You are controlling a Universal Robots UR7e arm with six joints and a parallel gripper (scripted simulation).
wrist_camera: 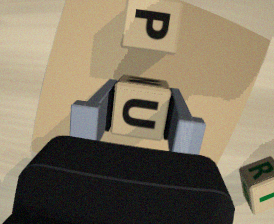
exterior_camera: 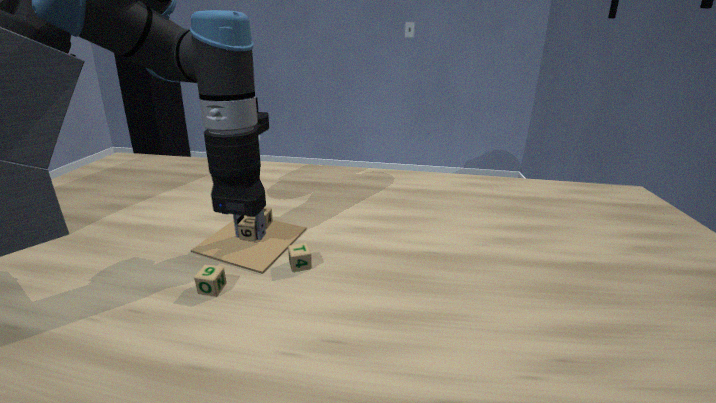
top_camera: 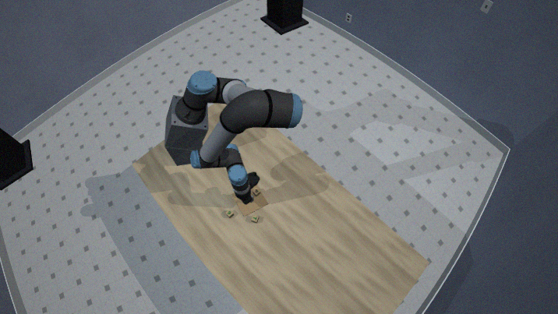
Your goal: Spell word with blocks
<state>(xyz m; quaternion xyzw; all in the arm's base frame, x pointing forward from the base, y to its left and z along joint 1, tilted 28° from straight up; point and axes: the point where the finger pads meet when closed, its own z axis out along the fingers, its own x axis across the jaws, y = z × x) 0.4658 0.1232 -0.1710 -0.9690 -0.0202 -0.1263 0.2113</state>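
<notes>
My gripper is now right at the U block. From my hand the other things lie so: tan mat: 2 cm below; then P block: 5 cm to the left, 1 cm below; then T block: 11 cm ahead, 4 cm to the right, 1 cm below.
</notes>
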